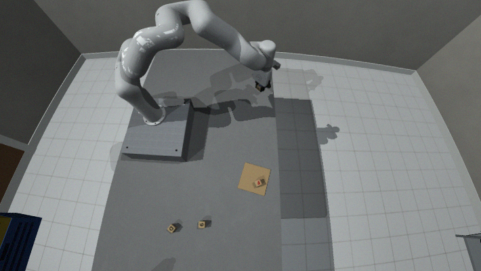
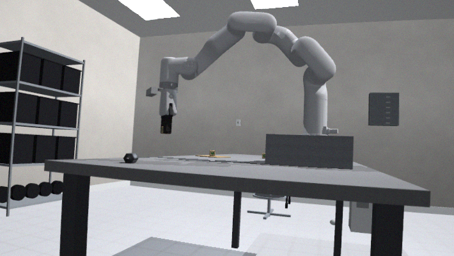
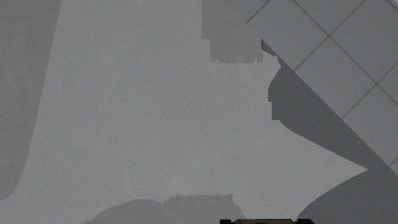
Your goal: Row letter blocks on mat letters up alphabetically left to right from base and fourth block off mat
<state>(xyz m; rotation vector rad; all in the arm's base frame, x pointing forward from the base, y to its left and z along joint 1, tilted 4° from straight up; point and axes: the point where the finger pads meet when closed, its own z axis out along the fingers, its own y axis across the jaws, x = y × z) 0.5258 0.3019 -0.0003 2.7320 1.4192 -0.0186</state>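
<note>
Now: hand 50 cm to the left of the tan mat, 12 cm above it and 6 cm short of it. From my hand the other things lie so: black faceted object: 32 cm to the left, 13 cm behind, 11 cm below.
</note>
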